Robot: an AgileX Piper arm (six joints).
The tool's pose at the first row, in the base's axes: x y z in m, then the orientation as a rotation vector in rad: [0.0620 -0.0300 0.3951 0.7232 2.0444 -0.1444]
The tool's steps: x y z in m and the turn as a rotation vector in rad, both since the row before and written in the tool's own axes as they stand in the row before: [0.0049 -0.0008 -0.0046 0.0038 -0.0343 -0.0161]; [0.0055 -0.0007 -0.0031 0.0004 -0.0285 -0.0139]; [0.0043 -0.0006 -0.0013 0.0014 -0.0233 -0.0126]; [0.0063 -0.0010 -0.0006 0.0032 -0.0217 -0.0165]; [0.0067 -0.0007 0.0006 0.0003 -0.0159 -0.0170]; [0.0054 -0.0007 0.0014 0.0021 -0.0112 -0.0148]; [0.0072 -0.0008 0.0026 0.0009 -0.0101 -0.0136]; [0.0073 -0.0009 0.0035 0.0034 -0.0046 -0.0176]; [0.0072 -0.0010 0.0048 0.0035 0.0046 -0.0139]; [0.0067 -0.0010 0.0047 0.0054 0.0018 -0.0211]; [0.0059 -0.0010 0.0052 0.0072 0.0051 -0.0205]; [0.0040 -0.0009 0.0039 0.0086 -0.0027 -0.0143]
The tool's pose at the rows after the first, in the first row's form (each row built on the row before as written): [0.0562 -0.0268 0.3936 0.7022 2.0182 -0.1689]; [0.0514 -0.0239 0.3906 0.6825 1.9963 -0.1865]; [0.0485 -0.0222 0.3875 0.6659 1.9788 -0.2025]; [0.0453 -0.0205 0.3822 0.6471 1.9641 -0.2221]; [0.0431 -0.0190 0.3760 0.6272 1.9550 -0.2373]; [0.0420 -0.0184 0.3705 0.6117 1.9494 -0.2516]; [0.0412 -0.0180 0.3629 0.5969 1.9444 -0.2636]; [0.0410 -0.0182 0.3548 0.5812 1.9459 -0.2792]; [0.0418 -0.0192 0.3462 0.5712 1.9549 -0.2903]; [0.0426 -0.0204 0.3381 0.5548 1.9634 -0.3085]; [0.0440 -0.0221 0.3305 0.5409 1.9746 -0.3274]; [0.0450 -0.0237 0.3252 0.5318 1.9761 -0.3455]
